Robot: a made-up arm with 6 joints. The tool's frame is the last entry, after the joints.
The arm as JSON. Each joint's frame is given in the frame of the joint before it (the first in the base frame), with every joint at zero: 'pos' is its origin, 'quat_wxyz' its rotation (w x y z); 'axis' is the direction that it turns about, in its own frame. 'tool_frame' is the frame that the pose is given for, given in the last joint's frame.
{
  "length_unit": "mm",
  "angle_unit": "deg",
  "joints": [
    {
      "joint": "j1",
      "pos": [
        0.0,
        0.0,
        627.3
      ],
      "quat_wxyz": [
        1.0,
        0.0,
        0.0,
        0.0
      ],
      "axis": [
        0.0,
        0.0,
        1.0
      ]
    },
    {
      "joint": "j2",
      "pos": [
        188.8,
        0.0,
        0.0
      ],
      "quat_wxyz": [
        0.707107,
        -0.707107,
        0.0,
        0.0
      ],
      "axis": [
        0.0,
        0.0,
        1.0
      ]
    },
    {
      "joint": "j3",
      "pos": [
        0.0,
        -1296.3,
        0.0
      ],
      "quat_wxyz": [
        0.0,
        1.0,
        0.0,
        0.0
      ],
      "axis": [
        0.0,
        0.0,
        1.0
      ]
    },
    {
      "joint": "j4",
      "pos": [
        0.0,
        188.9,
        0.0
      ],
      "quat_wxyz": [
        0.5,
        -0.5,
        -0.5,
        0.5
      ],
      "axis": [
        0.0,
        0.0,
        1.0
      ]
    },
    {
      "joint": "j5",
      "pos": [
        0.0,
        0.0,
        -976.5
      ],
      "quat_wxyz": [
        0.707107,
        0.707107,
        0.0,
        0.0
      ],
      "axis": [
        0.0,
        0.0,
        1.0
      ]
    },
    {
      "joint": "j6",
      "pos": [
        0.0,
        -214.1,
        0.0
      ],
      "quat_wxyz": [
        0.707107,
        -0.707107,
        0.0,
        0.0
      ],
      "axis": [
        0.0,
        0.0,
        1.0
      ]
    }
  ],
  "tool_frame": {
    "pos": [
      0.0,
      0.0,
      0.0
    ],
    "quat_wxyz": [
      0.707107,
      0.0,
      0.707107,
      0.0
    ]
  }
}
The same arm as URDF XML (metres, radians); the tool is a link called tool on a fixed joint. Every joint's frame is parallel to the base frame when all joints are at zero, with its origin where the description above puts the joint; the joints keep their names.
<robot name="arm">
<joint name="j1" type="continuous"><parent link="base"/><child link="link1"/><origin xyz="0.0000 0.0000 0.6273"/><axis xyz="0 0 1"/></joint>
<joint name="j2" type="continuous"><parent link="link1"/><child link="link2"/><origin xyz="0.1888 0.0000 0.0000"/><axis xyz="0 1 0"/></joint>
<joint name="j3" type="continuous"><parent link="link2"/><child link="link3"/><origin xyz="0.0000 0.0000 1.2963"/><axis xyz="0 -1 0"/></joint>
<joint name="j4" type="continuous"><parent link="link3"/><child link="link4"/><origin xyz="0.0000 0.0000 0.1889"/><axis xyz="-1 0 0"/></joint>
<joint name="j5" type="continuous"><parent link="link4"/><child link="link5"/><origin xyz="0.9765 0.0000 0.0000"/><axis xyz="0 -1 0"/></joint>
<joint name="j6" type="continuous"><parent link="link5"/><child link="link6"/><origin xyz="0.2141 0.0000 0.0000"/><axis xyz="-1 0 0"/></joint>
<joint name="tool_joint" type="fixed"><parent link="link6"/><child link="tool"/><origin xyz="0.0000 0.0000 0.0000"/></joint>
<link name="base"/>
<link name="link1"/>
<link name="link2"/>
<link name="link3"/>
<link name="link4"/>
<link name="link5"/>
<link name="link6"/>
<link name="tool"/>
</robot>

